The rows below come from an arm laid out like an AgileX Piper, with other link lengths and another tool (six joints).
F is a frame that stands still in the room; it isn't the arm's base.
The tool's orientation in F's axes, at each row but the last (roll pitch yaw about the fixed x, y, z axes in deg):
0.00 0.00 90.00
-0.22 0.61 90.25
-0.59 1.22 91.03
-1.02 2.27 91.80
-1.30 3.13 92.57
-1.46 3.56 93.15
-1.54 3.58 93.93
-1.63 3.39 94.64
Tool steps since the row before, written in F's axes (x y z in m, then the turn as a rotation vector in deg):
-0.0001 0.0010 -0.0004 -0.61 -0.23 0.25
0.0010 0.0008 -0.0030 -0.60 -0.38 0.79
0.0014 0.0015 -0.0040 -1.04 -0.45 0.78
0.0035 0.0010 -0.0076 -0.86 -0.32 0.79
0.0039 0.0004 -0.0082 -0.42 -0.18 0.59
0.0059 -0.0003 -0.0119 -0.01 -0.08 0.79
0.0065 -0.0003 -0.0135 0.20 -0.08 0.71
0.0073 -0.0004 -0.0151 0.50 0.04 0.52
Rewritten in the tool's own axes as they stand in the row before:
0.0010 0.0001 -0.0004 -0.23 0.61 0.25
0.0008 -0.0010 -0.0030 -0.39 0.60 0.79
0.0016 -0.0014 -0.0040 -0.45 1.04 0.78
0.0012 -0.0034 -0.0076 -0.32 0.86 0.79
0.0007 -0.0037 -0.0083 -0.19 0.41 0.59
0.0001 -0.0056 -0.0121 -0.13 -0.01 0.78
0.0001 -0.0061 -0.0137 -0.14 -0.21 0.70
-0.0001 -0.0068 -0.0153 -0.03 -0.52 0.50

